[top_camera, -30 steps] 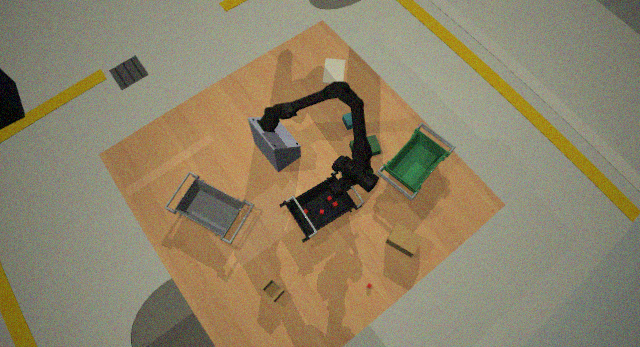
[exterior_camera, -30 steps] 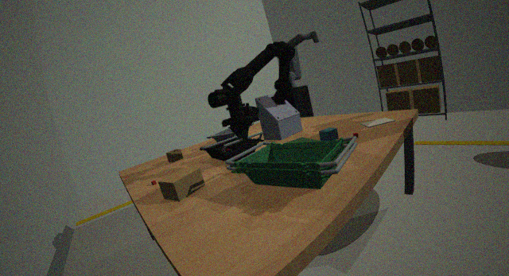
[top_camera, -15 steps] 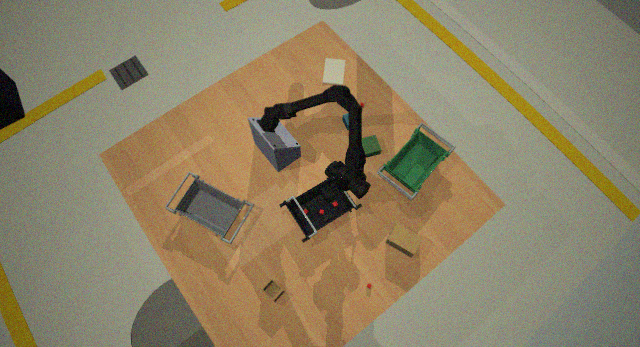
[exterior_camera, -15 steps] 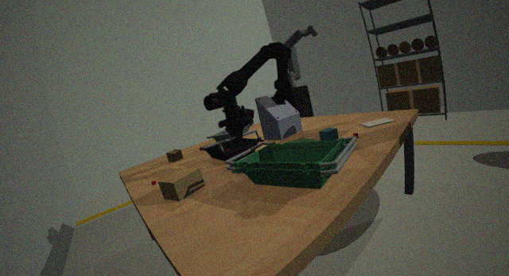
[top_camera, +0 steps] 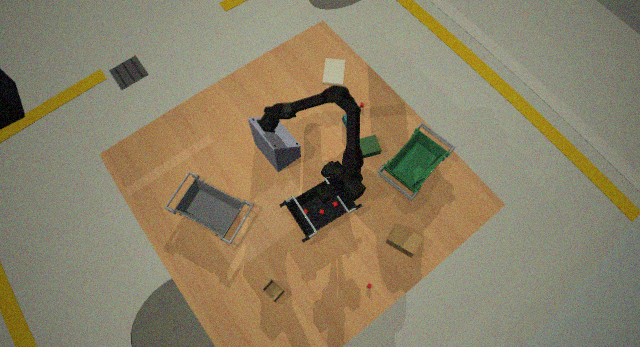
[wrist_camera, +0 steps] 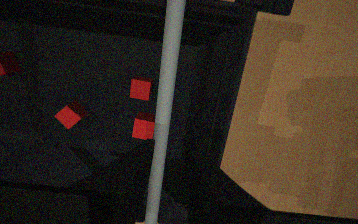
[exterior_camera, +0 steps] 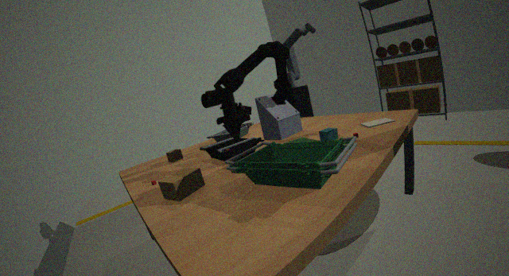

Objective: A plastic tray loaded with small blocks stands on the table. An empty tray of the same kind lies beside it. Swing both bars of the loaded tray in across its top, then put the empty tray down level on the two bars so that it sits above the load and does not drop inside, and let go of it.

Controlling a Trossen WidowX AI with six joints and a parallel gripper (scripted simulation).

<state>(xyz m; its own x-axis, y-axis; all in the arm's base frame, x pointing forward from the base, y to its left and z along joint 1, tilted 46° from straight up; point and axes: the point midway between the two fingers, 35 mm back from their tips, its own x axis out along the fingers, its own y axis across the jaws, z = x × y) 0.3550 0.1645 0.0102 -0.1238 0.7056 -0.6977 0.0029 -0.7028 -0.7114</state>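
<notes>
My gripper tip is now 48 cm to the left of the grey plastic tray, 23 cm past it and 4 cm above it. Also, from my gripper tip: red block: 37 cm ahead, 9 cm to the right, 7 cm below; teal cube: 28 cm behind, 25 cm to the left, 6 cm below; green block: 23 cm to the left, 13 cm behind, 6 cm below.
</notes>
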